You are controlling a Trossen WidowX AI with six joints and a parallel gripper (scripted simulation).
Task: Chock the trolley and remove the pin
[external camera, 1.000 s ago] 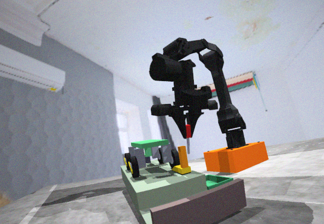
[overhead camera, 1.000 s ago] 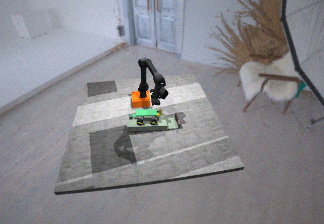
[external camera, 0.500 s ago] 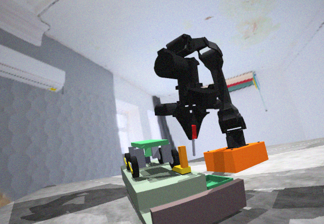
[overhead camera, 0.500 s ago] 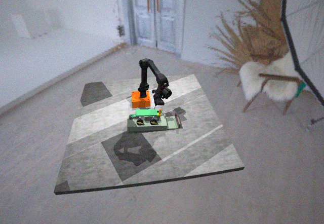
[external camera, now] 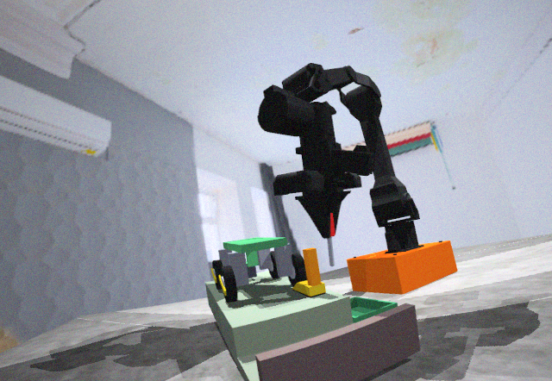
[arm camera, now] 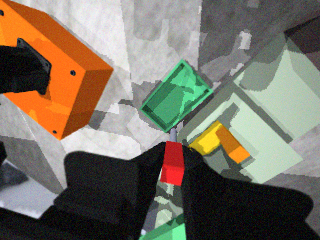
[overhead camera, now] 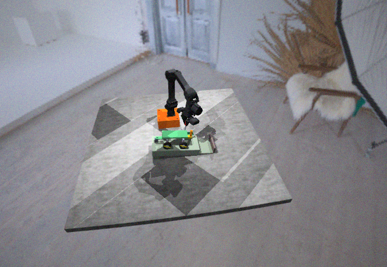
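My gripper tip is now right at the red-headed stop pin. The rest, counted from my gripper tip: pale green ramp: 110 mm ahead, 90 mm to the right, 90 mm below; then trolley: 110 mm ahead, 90 mm to the right, 20 mm below; then yellow chock: 50 mm below, 50 mm ahead, 10 mm to the left.
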